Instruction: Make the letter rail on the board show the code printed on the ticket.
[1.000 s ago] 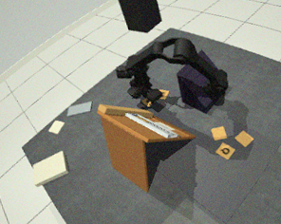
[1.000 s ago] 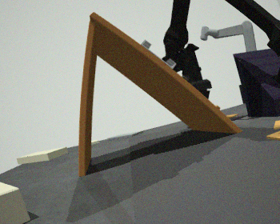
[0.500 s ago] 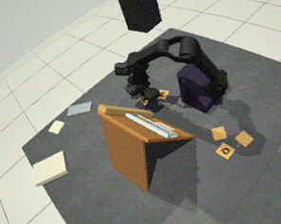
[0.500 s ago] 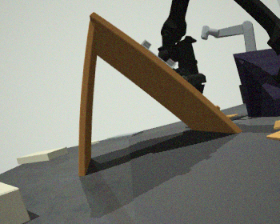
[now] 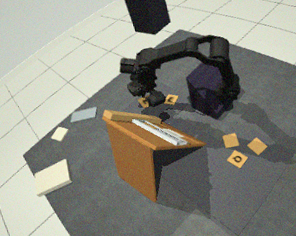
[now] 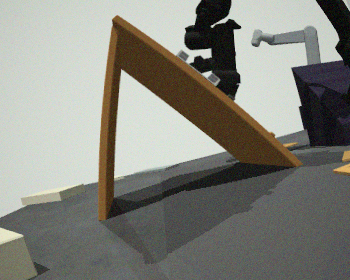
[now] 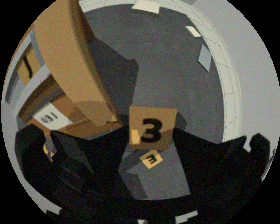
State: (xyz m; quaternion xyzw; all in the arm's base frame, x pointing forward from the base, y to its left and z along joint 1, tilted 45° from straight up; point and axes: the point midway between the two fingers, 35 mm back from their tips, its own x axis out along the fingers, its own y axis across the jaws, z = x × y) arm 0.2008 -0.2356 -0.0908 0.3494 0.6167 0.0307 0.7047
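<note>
The white ticket is 7 cm ahead of my gripper tip, 18 cm to the left of it and 3 cm below it. From my gripper tip the other things lie so: cream block (50 cm ahead, 21 cm to the right, 11 cm below); small cream card (31 cm ahead, 40 cm to the right, 12 cm below); grey card (15 cm ahead, 37 cm to the right, 12 cm below).
</note>
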